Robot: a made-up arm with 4 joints.
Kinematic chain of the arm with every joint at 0, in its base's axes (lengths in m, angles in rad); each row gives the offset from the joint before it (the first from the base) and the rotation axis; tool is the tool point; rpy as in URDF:
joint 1: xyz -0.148 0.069 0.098 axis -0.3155 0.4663 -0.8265
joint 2: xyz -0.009 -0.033 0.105 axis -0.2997 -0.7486 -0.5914
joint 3: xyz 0.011 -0.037 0 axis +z
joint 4: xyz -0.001 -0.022 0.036 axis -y
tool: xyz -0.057 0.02 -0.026 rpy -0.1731 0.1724 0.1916
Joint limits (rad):
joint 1: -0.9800..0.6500
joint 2: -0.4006..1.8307
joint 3: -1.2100..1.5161
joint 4: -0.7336..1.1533
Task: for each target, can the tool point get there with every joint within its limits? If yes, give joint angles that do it. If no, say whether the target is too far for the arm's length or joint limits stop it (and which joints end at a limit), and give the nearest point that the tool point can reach.
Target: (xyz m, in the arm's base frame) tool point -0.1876 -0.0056 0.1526
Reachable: yes | joints -0.4158 1.2070 0.0377 0.3055
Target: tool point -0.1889 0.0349 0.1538
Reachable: yes | joints -0.1385 1.6221 -0.1503 0.0333
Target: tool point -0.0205 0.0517 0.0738
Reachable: no: joint limits stop it (at a limit: joint 1, joint 2, joint 3) | nearest point -0.0951 -0.0152 0.1560 | short by 0.130 m
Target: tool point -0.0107 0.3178 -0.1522
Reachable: no: too far | nearest point -0.1473 0.1157 0.1670 | short by 0.402 m
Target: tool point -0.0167 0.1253 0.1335
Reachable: no: joint limits stop it (at a limit: joint 1, joint 2) | nearest point -0.1158 0.1055 0.1911 | short by 0.116 m
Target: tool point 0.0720 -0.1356 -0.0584
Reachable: no: too far | nearest point -0.0848 -0.0412 0.1653 | short by 0.289 m
